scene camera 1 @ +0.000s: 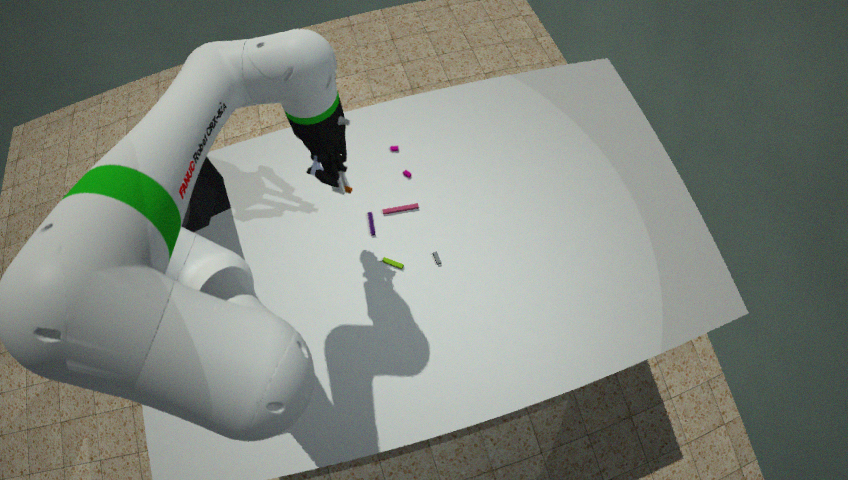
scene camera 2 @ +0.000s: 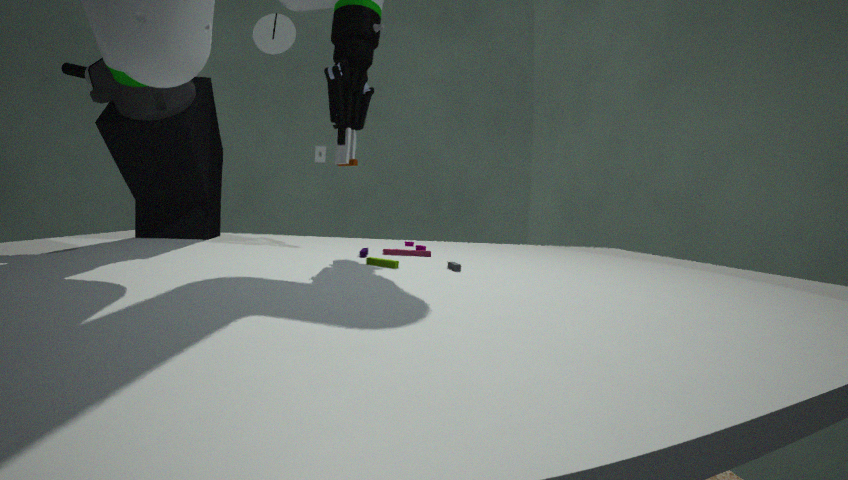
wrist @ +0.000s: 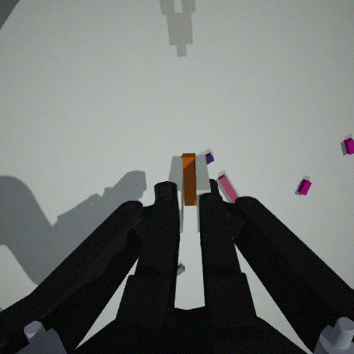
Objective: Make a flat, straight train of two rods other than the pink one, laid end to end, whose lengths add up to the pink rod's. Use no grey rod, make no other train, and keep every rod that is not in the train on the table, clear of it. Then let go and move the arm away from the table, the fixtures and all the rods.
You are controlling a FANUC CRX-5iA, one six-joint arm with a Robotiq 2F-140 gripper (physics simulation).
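Seen in the pictures: gripper, fingertip midpoint: (scene camera 1: 341, 188) (scene camera 2: 344, 164); arm's base at its link origin: (scene camera 2: 156, 97).
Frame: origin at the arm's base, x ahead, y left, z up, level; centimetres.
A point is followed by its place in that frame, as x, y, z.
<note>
My gripper (scene camera 1: 343, 185) @(38.1, -0.1, -12.1) (scene camera 2: 346, 157) @(38.1, -0.1, -12.1) (wrist: 189, 171) is shut on an orange rod (scene camera 1: 348, 189) @(39.7, -1.3, -11.2) (scene camera 2: 355, 162) @(40.2, -1.5, -11.8) (wrist: 189, 182) and holds it high above the table. The pink rod (scene camera 1: 400, 209) @(50.5, -1.0, -27.5) (scene camera 2: 407, 252) @(50.6, -1.2, -27.8) (wrist: 228, 187) lies on the table. A purple rod (scene camera 1: 371, 223) @(42.6, -2.9, -27.4) (scene camera 2: 363, 252) @(42.5, -5.7, -27.5) (wrist: 210, 158) lies to its left in scene camera 1, apart from it; in the wrist view a finger pad hides part of it. A lime rod (scene camera 1: 392, 262) @(45.3, -14.1, -27.4) (scene camera 2: 382, 262) @(45.4, -14.8, -27.8) lies nearer the front. Two short magenta rods (scene camera 1: 394, 148) @(53.2, 17.2, -27.5) (scene camera 1: 407, 173) @(54.6, 8.6, -27.4) (scene camera 2: 409, 243) @(53.1, 16.9, -27.7) (scene camera 2: 420, 247) @(54.4, 8.1, -27.7) (wrist: 305, 187) (wrist: 349, 146) lie apart behind the pink one.
A small grey rod (scene camera 1: 436, 258) @(55.6, -15.9, -27.4) (scene camera 2: 454, 266) @(55.5, -17.1, -27.7) (wrist: 181, 269) lies to the right of the lime rod. The white table (scene camera 1: 535, 237) @(81.1, -16.7, -28.4) (scene camera 2: 535, 356) @(53.1, -46.2, -28.4) bears all the loose rods. The arm's black pedestal (scene camera 2: 178, 178) @(2.5, 5.7, -15.3) stands at the back left in scene camera 2.
</note>
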